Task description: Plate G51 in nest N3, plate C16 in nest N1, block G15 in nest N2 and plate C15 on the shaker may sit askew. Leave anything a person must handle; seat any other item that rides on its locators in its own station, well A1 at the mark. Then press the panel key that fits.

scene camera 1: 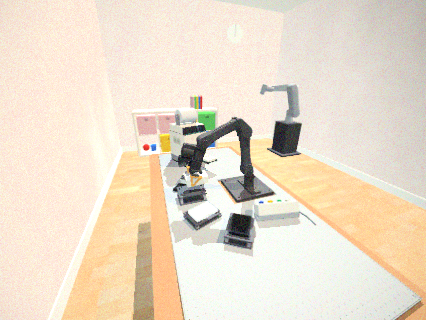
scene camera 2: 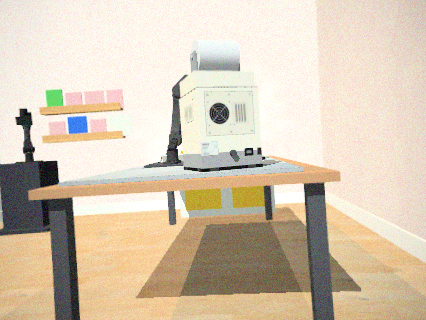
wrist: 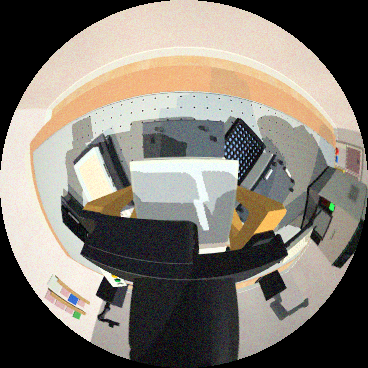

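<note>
My gripper is shut on a pale flat-topped plate, held above an empty dark nest. A gap or contact below it cannot be judged. A white-topped plate sits on the neighbouring nest. A black item sits on the nearest nest in scene camera 1. A black many-welled plate stands at a slant by a grey device, possibly the shaker. The key panel has coloured keys. Labels and the A1 mark are unreadable.
A large cream machine with a roll on top stands at the far end of the table. The arm's dark base plate is beside the nests. A cable runs from the panel.
</note>
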